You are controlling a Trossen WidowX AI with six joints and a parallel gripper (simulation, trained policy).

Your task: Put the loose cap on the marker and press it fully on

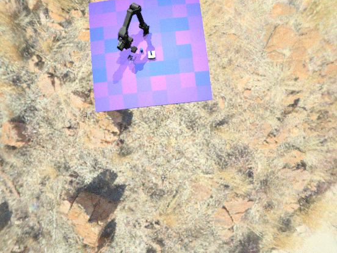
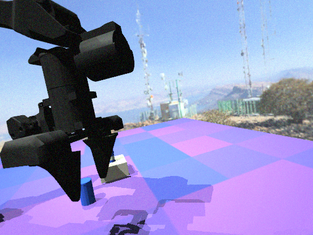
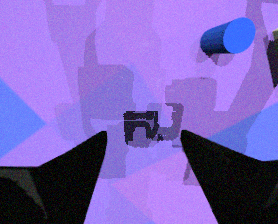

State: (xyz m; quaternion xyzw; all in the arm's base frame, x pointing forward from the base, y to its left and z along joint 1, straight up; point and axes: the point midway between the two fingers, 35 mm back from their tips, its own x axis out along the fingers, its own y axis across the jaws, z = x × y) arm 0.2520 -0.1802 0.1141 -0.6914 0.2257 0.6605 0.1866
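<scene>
Right now the blue cap is 110 mm to the left of my gripper tip, 60 mm below it and 20 mm behind it. From my gripper tip the other things lie so: cream holder block (220 mm to the left, 60 mm below, 40 mm ahead).
</scene>
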